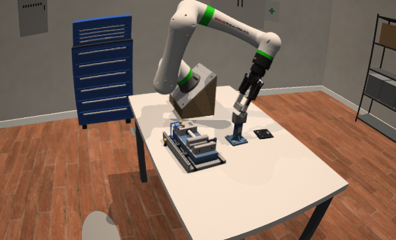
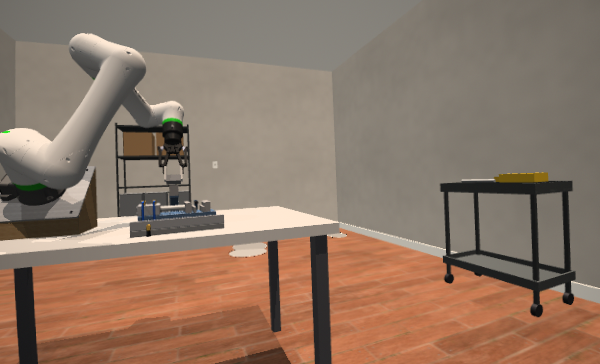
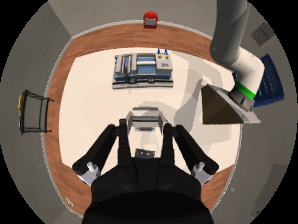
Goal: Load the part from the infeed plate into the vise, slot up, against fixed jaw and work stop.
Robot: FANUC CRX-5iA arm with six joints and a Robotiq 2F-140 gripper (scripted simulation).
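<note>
Right now my hand is 2 cm above the part and 1 cm to the left of it. The rest, counted from my hand: dark infeed plate: 21 cm below, 17 cm to the left, 2 cm behind.
</note>
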